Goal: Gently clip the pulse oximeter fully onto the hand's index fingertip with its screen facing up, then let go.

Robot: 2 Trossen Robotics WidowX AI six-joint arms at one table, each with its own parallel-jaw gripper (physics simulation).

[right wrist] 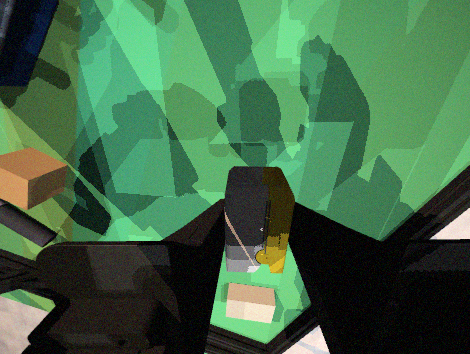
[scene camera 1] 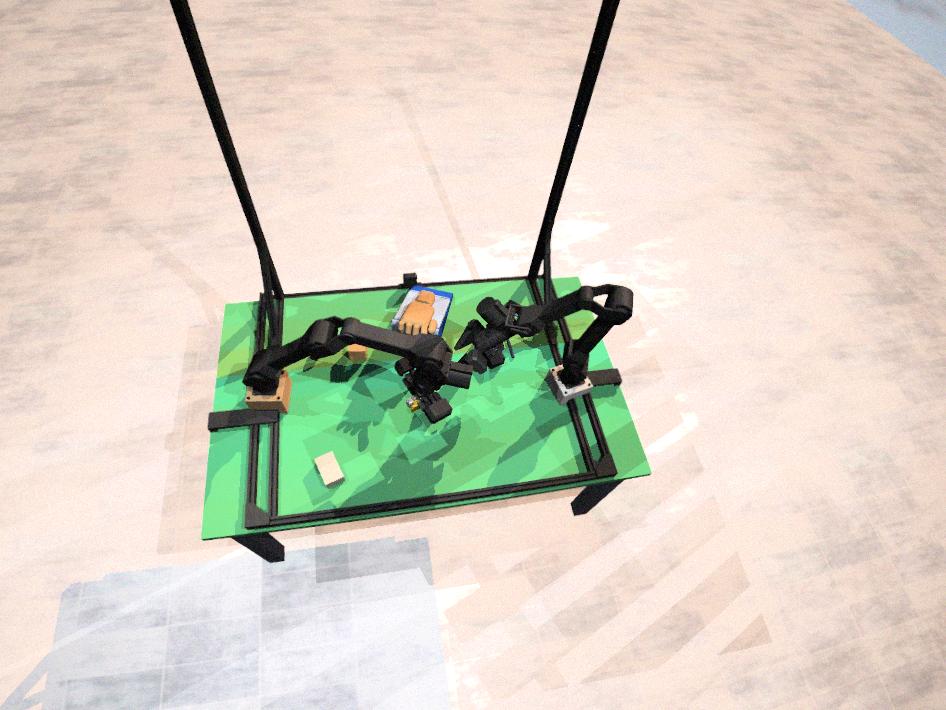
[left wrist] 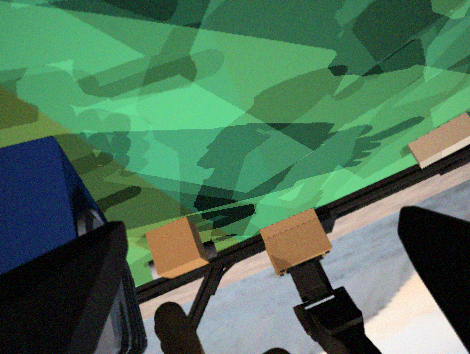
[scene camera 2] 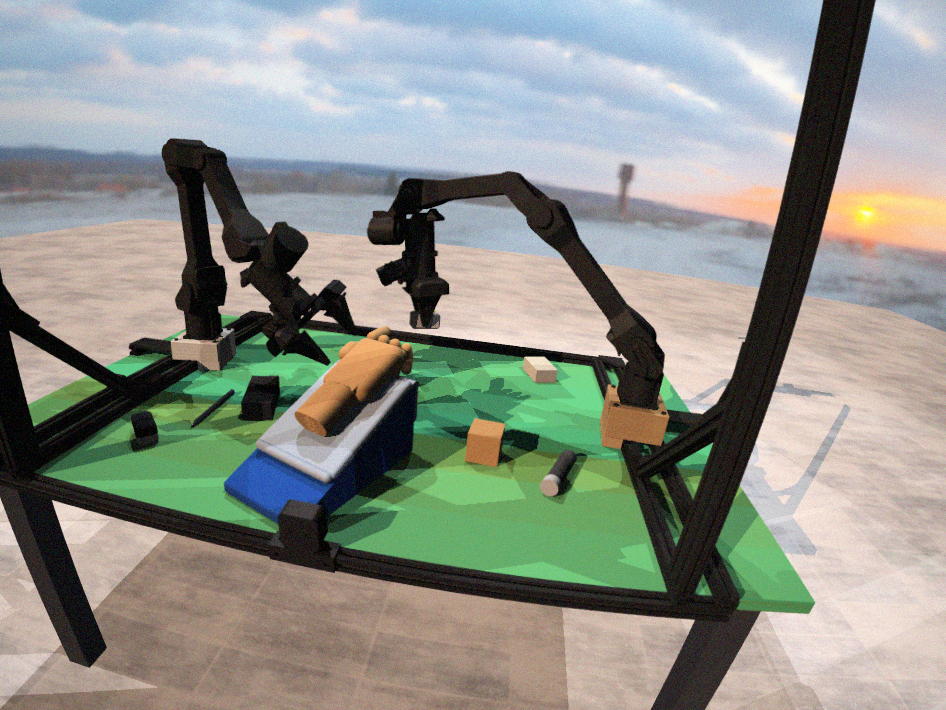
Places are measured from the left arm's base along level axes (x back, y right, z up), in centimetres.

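Where they show: left gripper, fingertip midpoint: [scene camera 1: 453,359] [left wrist: 263,227]; right gripper, fingertip midpoint: [right wrist: 254,205] [scene camera 1: 418,402] [scene camera 2: 422,324]; left arm's base, link origin: [scene camera 1: 571,377] [scene camera 2: 203,334]; right arm's base, link origin: [scene camera 1: 265,385] [left wrist: 303,263] [scene camera 2: 637,399].
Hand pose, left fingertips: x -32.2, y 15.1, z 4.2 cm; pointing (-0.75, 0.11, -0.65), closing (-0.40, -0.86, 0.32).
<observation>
Each offset is from my left fingertips to the top centre of the thing.
The pulse oximeter {dx -14.6, dy -10.9, dz +4.7 cm} [scene camera 1: 412,403] [scene camera 2: 424,320] [right wrist: 245,200] has a grey half and a yellow half, side by side in the right wrist view. My right gripper [scene camera 2: 425,311] [right wrist: 254,205] points down, shut on it, and holds it above the table beyond the hand's fingers in scene camera 2. Which way the screen faces is unclear. The tan hand [scene camera 1: 418,311] [scene camera 2: 370,365] lies on a sloped blue wedge [scene camera 2: 252,481] [left wrist: 30,200] with a pale top, fingers at the high end. My left gripper [scene camera 2: 340,343] is open and empty, close beside the hand; its fingers touch nothing visible.
An orange cube {dx -24.2, dy +17.3, dz -5.1 cm} [scene camera 1: 356,352] [scene camera 2: 484,441] [left wrist: 177,247] [right wrist: 30,175] and a dark cylinder {dx -34.8, dy +23.3, dz -7.4 cm} [scene camera 2: 559,472] lie right of the wedge in scene camera 2. A cream block {dx -41.4, dy -16.7, dz -7.1 cm} [scene camera 1: 329,468] [scene camera 2: 540,369] lies farther back. Left are a black block {dx +14.0, dy +4.2, dz -6.6 cm} [scene camera 2: 260,397], a pen {dx +22.0, dy +6.9, dz -9.2 cm} [scene camera 2: 212,408] and a smaller black object {dx +29.0, dy +16.9, dz -6.9 cm} [scene camera 2: 143,430].
</observation>
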